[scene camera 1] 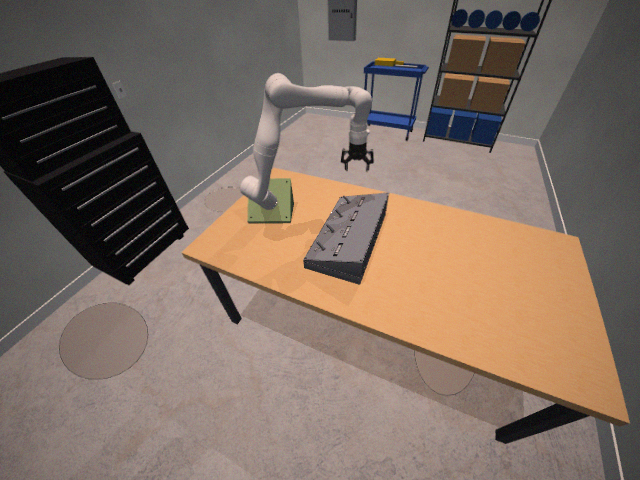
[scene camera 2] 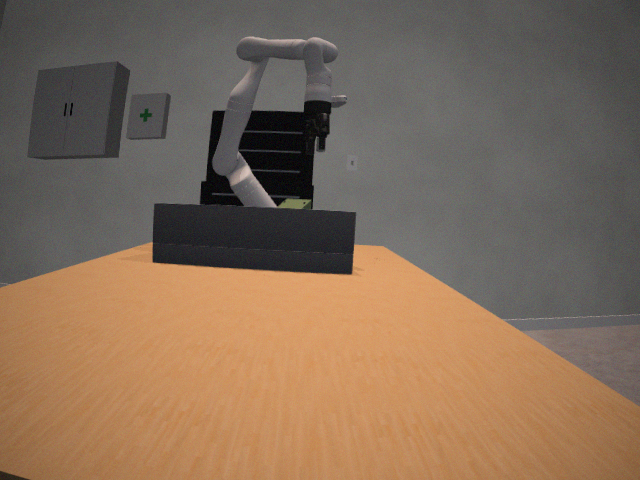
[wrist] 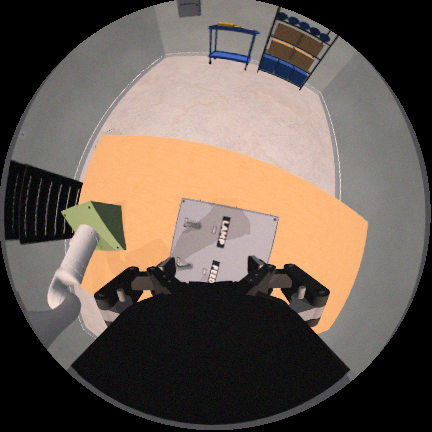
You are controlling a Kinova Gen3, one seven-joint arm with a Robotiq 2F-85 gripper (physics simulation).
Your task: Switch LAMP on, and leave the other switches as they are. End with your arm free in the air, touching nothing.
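Places are measured from the arm's base along level axes (x right, y ahead, z up), in metres.
Pixels of known places: gripper, fingertip midpoint: (scene camera 1: 356, 170) (scene camera 2: 315, 153) (wrist: 210, 265); arm's base at its link origin: (scene camera 1: 269, 201) (wrist: 90, 232).
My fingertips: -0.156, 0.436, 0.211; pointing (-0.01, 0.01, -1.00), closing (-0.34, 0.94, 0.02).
Note:
Ahead of a thing's pixels: the offset from my fingertips to its top centre, as dx, dy, dz. Level surfaces: height alone.
A grey sloped switch panel (scene camera 1: 361, 235) (scene camera 2: 253, 237) (wrist: 260, 237) stands on the table, with several levers in a row. The LAMP lever @[-0.020, -0.057, -0.174] (scene camera 1: 346, 199) (wrist: 192, 224) is at the panel's far end in scene camera 1, beside the LAMP label @[-0.028, +0.025, -0.188] (scene camera 1: 361, 202) (wrist: 224, 232). It leans away from that label; the small mark between them is too small to read. The FEED lever @[+0.099, -0.045, -0.174] (wrist: 184, 263) is next to it, near the left finger in the wrist view. My gripper (scene camera 1: 357, 167) (scene camera 2: 314, 149) (wrist: 210, 265) is open and empty, pointing down high above the panel's far end, touching nothing.
The wooden table @[dz -0.299] (scene camera 1: 465, 279) (scene camera 2: 310, 361) (wrist: 150, 160) carries the arm's green base block (scene camera 1: 281, 211) (scene camera 2: 294, 204) (wrist: 107, 220) beside the panel. A black drawer cabinet (scene camera 1: 113, 206) stands left. A blue cart (scene camera 1: 395, 70) and a shelf rack stand beyond the table.

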